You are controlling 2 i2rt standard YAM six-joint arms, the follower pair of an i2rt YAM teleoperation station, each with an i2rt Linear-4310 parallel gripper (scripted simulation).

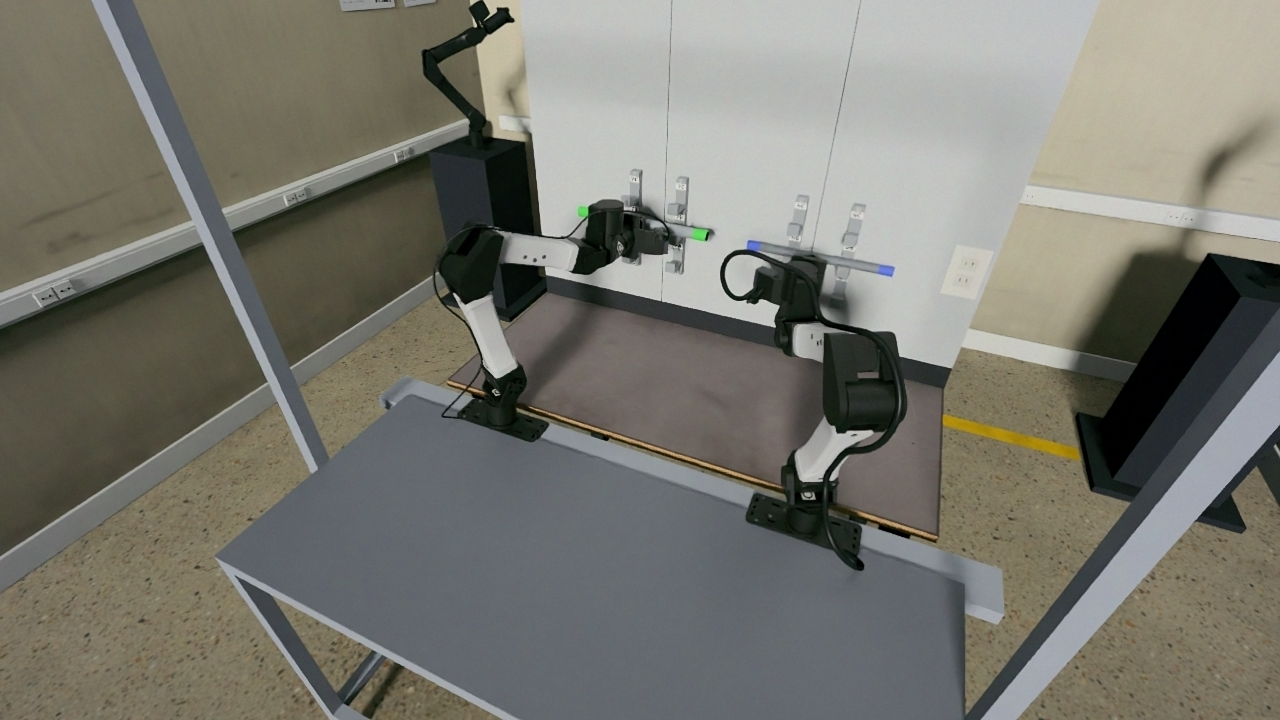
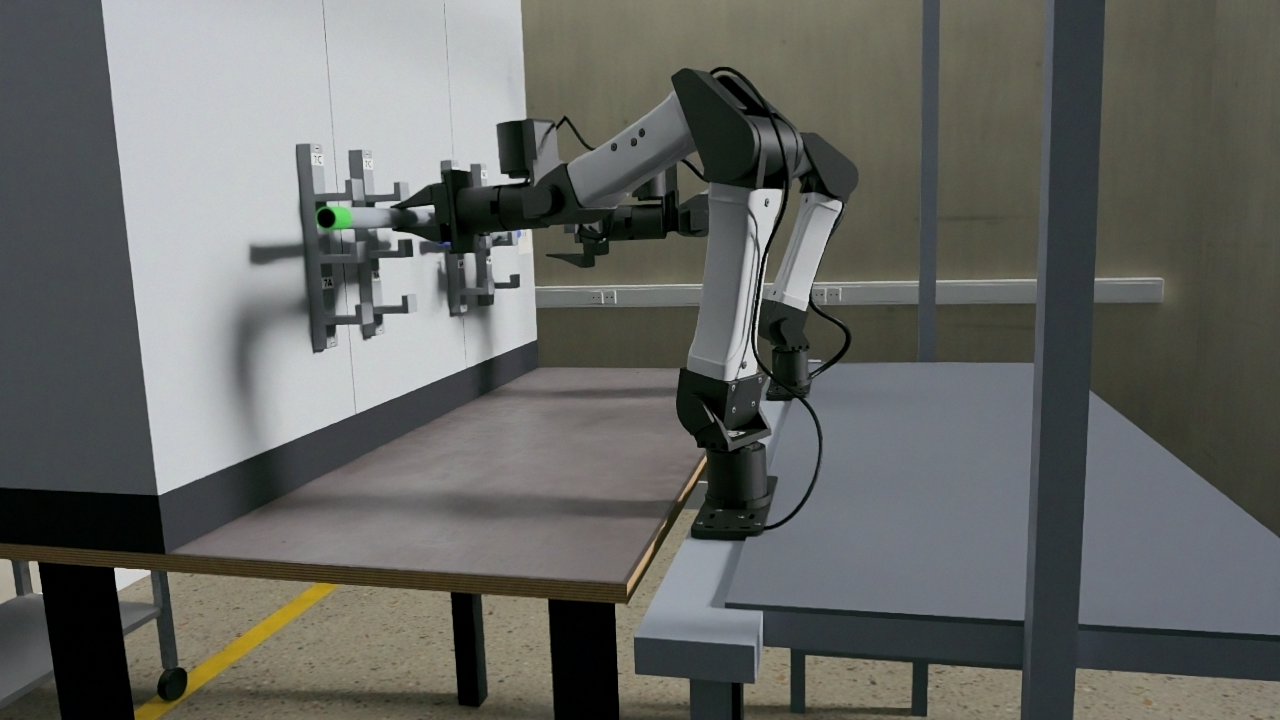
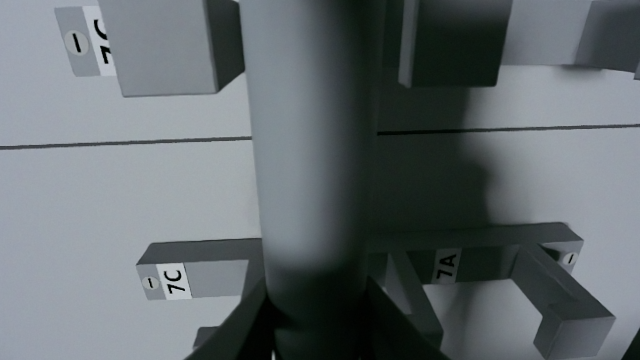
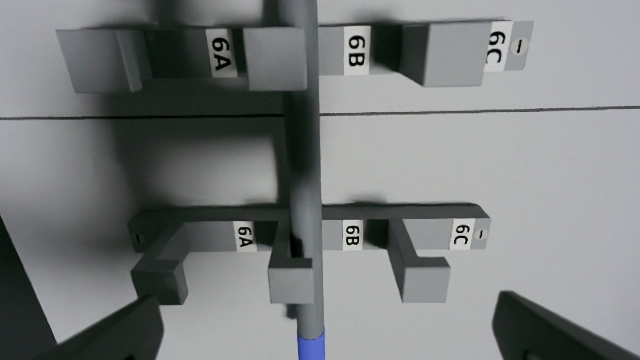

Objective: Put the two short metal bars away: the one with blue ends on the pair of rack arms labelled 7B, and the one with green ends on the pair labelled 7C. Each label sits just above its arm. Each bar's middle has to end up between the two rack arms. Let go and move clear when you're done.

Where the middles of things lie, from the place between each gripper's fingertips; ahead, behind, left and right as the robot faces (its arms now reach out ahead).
Labels:
My right gripper is now 160 mm short of the wall socket plate (image 1: 984,256) and 300 mm to the left of it. The rest, counted from my right hand: green-ended bar (image 2: 328,217) 60 mm ahead, 410 mm to the left, 20 mm above.
The green-ended bar lies right at my left hand. The rest, counted from my left hand: wall socket plate (11 cm ahead, 71 cm to the right, 2 cm below).

